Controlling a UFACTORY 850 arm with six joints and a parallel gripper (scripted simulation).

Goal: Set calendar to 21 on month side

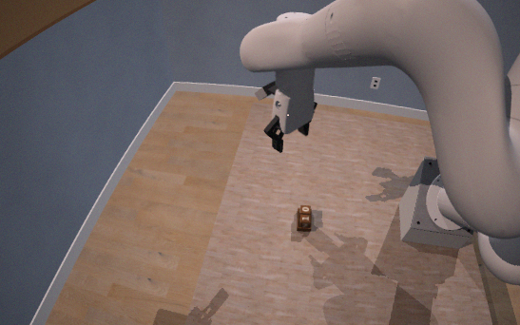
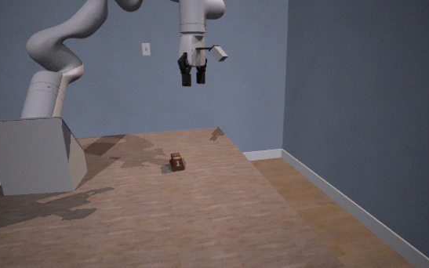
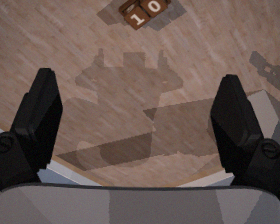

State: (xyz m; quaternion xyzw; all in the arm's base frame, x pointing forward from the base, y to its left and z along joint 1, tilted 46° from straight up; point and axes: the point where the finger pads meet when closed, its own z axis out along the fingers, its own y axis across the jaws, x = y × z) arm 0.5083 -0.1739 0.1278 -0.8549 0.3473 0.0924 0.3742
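My hand is 7 cm past the brown wooden date cube, 2 cm to the right of it and 29 cm above it. The rest, counted from my hand: brown tray 7 cm behind, 4 cm to the left, 31 cm below.
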